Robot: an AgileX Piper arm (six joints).
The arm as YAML. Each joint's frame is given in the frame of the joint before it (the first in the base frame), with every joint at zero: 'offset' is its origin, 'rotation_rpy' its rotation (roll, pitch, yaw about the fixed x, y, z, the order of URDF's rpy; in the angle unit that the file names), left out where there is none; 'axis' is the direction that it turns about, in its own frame. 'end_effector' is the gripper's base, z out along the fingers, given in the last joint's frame.
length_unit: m
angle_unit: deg
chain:
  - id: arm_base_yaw
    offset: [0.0, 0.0, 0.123]
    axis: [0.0, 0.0, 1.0]
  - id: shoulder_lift
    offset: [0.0, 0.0, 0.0]
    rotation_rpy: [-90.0, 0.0, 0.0]
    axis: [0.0, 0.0, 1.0]
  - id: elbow
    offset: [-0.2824, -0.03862, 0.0]
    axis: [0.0, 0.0, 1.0]
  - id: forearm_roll
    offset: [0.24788, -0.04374, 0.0]
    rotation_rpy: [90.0, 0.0, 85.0]
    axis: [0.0, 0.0, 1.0]
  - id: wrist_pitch
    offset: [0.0, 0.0, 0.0]
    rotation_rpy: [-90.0, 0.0, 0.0]
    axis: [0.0, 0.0, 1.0]
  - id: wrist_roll
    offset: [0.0, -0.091, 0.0]
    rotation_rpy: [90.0, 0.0, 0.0]
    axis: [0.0, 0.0, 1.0]
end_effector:
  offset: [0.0, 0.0, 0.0]
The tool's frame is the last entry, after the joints.
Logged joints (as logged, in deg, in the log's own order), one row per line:
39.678 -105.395 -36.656 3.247 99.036 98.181
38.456 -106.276 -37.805 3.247 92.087 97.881
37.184 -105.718 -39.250 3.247 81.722 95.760
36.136 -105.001 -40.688 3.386 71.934 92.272
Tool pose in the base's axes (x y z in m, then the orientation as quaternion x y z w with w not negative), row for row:
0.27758 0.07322 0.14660 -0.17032 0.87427 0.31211 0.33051
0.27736 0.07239 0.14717 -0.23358 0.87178 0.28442 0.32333
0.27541 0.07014 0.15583 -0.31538 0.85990 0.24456 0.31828
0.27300 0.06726 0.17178 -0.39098 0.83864 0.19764 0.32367
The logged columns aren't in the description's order. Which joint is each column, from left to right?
Columns, left to right: wrist_pitch, wrist_roll, elbow, arm_base_yaw, forearm_roll, shoulder_lift.
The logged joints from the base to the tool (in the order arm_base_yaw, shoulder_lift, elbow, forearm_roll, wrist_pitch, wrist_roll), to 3 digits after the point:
3.247 98.181 -36.656 99.036 39.678 -105.395
3.247 97.881 -37.805 92.087 38.456 -106.276
3.247 95.760 -39.250 81.722 37.184 -105.718
3.386 92.272 -40.688 71.934 36.136 -105.001

